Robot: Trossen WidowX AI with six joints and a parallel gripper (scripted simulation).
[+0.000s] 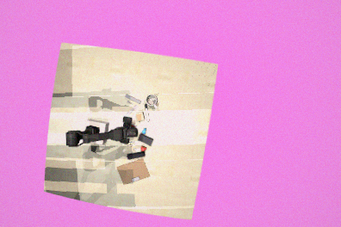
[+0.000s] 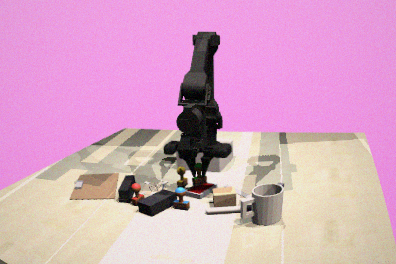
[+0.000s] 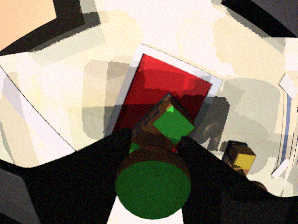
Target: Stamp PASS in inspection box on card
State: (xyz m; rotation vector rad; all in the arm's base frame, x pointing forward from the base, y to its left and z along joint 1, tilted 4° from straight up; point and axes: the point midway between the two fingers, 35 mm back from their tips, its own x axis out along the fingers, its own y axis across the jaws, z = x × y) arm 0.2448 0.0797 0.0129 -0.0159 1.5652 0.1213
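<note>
My gripper tip is now 5 cm above the red ink pad and 1 cm past it. The rest, counted from my gripper tip: green-knobbed stamp: right at my gripper tip; yellow-knobbed stamp: 8 cm to the right, 3 cm below, 3 cm behind; blue-knobbed stamp: 11 cm ahead, 3 cm below.
</note>
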